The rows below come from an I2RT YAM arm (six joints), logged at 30 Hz.
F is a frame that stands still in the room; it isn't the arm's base.
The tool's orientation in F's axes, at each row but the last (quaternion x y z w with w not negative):
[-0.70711, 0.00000, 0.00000, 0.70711]
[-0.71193, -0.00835, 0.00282, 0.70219]
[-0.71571, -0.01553, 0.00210, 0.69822]
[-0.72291, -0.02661, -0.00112, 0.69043]
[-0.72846, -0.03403, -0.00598, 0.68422]
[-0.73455, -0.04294, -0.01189, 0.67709]
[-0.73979, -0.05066, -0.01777, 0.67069]
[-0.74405, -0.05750, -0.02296, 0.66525]
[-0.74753, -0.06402, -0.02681, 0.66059]
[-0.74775, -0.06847, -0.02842, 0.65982]
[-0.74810, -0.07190, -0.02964, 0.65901]
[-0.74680, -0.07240, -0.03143, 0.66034]
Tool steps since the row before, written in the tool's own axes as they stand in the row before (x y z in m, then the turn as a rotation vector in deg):
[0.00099, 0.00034, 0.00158, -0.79, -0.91, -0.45]
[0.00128, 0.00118, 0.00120, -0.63, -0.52, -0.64]
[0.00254, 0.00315, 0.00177, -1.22, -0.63, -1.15]
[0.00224, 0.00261, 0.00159, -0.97, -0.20, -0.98]
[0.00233, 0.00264, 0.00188, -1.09, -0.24, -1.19]
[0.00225, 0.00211, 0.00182, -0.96, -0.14, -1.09]
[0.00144, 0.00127, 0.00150, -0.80, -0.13, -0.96]
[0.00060, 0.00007, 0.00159, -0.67, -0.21, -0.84]
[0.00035, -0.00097, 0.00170, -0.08, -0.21, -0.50]
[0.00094, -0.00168, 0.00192, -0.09, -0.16, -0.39]
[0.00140, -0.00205, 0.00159, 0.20, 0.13, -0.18]
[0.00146, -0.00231, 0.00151, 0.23, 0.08, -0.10]
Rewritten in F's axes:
[0.00099, 0.00158, -0.00034, -0.79, -0.45, 0.91]
[0.00127, 0.00120, -0.00119, -0.62, -0.64, 0.52]
[0.00256, 0.00176, -0.00315, -1.20, -1.16, 0.64]
[0.00229, 0.00155, -0.00259, -0.94, -1.01, 0.21]
[0.00241, 0.00181, -0.00262, -1.06, -1.22, 0.25]
[0.00233, 0.00175, -0.00208, -0.92, -1.12, 0.16]
[0.00149, 0.00144, -0.00127, -0.77, -0.98, 0.15]
[0.00054, 0.00160, -0.00018, -0.65, -0.85, 0.23]
[0.00014, 0.00182, 0.00078, -0.08, -0.48, 0.26]
[0.00060, 0.00216, 0.00153, -0.09, -0.37, 0.20]
[0.00100, 0.00192, 0.00200, 0.23, -0.18, -0.08]
[0.00102, 0.00186, 0.00229, 0.24, -0.09, -0.03]

